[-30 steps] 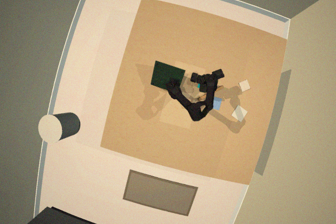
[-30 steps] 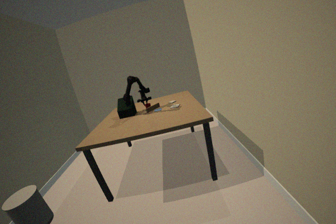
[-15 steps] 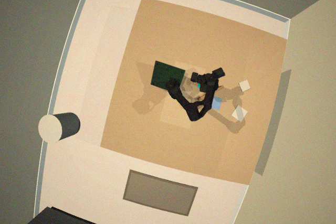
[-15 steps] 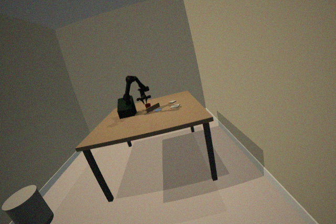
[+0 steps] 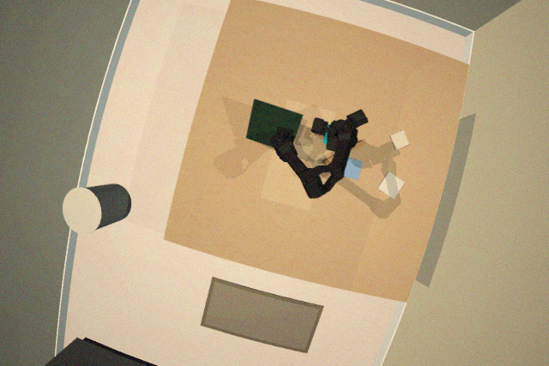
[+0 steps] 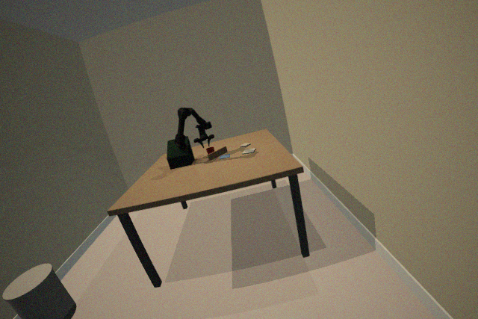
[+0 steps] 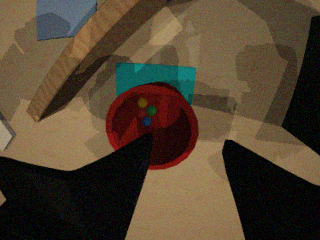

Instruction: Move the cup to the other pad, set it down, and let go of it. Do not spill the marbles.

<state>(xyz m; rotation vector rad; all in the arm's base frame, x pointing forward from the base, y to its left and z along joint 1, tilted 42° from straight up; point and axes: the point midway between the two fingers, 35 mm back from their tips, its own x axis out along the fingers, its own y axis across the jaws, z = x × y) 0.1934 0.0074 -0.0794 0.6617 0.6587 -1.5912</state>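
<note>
Now: gripper tip 3 cm short of the red cup and 5 cm above it. Also, from my gripper tip: pale blue pad: 15 cm ahead, 13 cm to the right, 10 cm below; wooden bar: 9 cm ahead, 7 cm to the right, 7 cm below; cyan pad: 4 cm ahead, 10 cm below.
</note>
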